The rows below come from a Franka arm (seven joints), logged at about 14 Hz.
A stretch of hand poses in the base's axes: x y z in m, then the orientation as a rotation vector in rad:
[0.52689, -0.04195, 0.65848, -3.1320, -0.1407, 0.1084]
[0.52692, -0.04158, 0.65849, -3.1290, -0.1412, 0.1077]
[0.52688, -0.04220, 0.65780, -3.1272, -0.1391, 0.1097]
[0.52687, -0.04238, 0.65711, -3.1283, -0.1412, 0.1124]
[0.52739, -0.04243, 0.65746, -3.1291, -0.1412, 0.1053]
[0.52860, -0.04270, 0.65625, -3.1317, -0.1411, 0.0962]
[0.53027, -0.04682, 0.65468, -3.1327, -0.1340, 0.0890]
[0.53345, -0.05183, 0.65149, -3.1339, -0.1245, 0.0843]
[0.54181, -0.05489, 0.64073, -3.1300, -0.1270, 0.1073]
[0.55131, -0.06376, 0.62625, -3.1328, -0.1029, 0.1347]
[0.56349, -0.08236, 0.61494, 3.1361, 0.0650, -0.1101]
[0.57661, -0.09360, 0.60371, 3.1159, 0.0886, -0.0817]
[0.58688, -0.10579, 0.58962, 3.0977, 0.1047, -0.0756]
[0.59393, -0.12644, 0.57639, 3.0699, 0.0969, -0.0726]
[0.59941, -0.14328, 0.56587, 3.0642, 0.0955, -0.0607]
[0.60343, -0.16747, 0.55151, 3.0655, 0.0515, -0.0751]
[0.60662, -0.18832, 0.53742, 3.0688, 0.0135, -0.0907]
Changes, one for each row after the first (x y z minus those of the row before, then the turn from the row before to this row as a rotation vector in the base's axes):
[0.00003, 0.00037, 0.00001, 0.0030, -0.0002, 0.0003]
[-0.00004, -0.00062, -0.00069, 0.0017, 0.0014, -0.0013]
[-0.00001, -0.00018, -0.00069, -0.0013, 0.0016, 0.0014]
[0.00052, -0.00005, 0.00035, -0.0003, -0.0046, 0.0000]
[0.00121, -0.00027, -0.00121, -0.0020, -0.0060, -0.0001]
[0.00167, -0.00412, -0.00157, -0.0004, -0.0046, -0.0045]
[0.00318, -0.00501, -0.00319, -0.0007, -0.0030, -0.0061]
[0.00836, -0.00306, -0.01076, 0.0026, 0.0148, 0.0016]
[0.00950, -0.00887, -0.01448, -0.0042, 0.0173, -0.0152]
[0.01218, -0.01860, -0.01131, -0.0076, -0.0159, -0.0239]
[0.01312, -0.01124, -0.01123, -0.0196, -0.0181, 0.0161]
[0.01027, -0.01219, -0.01409, -0.0174, -0.0040, 0.0112]
[0.00705, -0.02065, -0.01323, -0.0281, -0.0025, -0.0037]
[0.00548, -0.01684, -0.01052, -0.0058, -0.0079, -0.0004]
[0.00402, -0.02419, -0.01436, -0.0003, 0.0083, -0.0290]
[0.00319, -0.02085, -0.01409, 0.0025, 0.0092, -0.0252]

